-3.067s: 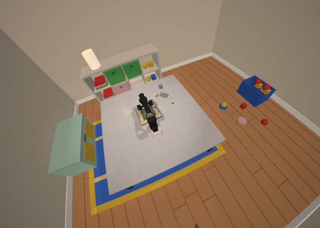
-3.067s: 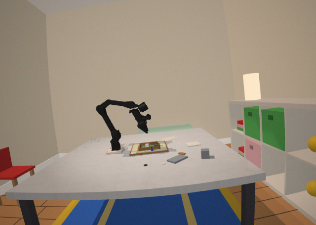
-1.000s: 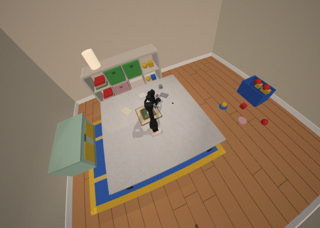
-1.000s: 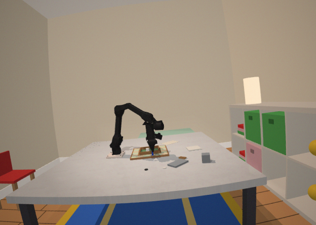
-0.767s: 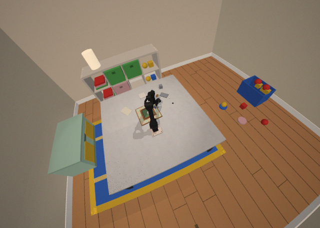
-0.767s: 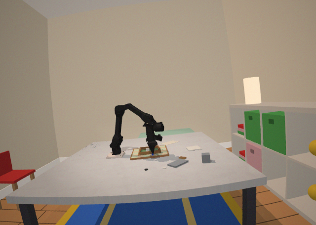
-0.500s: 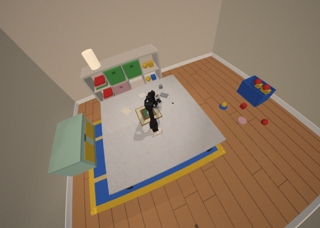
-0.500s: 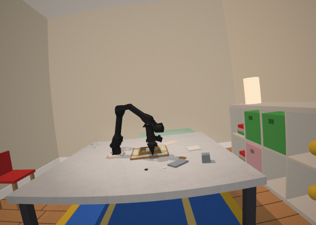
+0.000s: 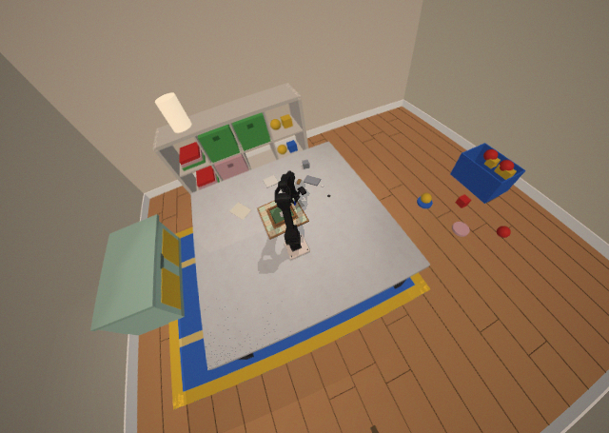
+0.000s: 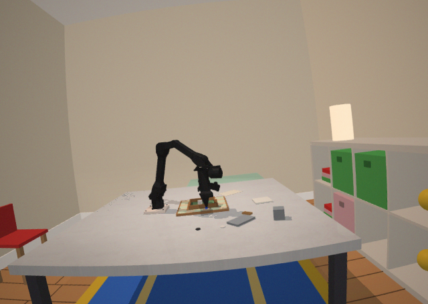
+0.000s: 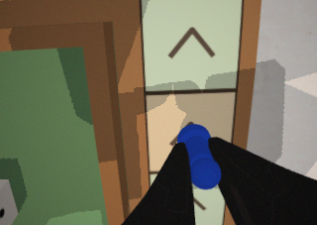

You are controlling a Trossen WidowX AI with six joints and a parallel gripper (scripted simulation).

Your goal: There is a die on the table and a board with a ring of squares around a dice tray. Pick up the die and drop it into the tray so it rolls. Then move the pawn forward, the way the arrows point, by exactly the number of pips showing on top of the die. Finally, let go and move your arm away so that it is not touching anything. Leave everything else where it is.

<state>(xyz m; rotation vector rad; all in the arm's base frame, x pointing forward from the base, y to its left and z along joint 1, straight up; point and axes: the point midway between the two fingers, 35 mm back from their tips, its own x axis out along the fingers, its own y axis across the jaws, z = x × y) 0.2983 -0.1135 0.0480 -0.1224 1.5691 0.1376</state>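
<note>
Now: gripper tip 40 mm past the white die and 110 mm to the right of it. Round my gripper tip: green tray 30 mm behind, 110 mm to the left, 20 mm below; then blue pawn right at my gripper tip; then orange piece 210 mm ahead, 110 mm to the right, 20 mm below.
</note>
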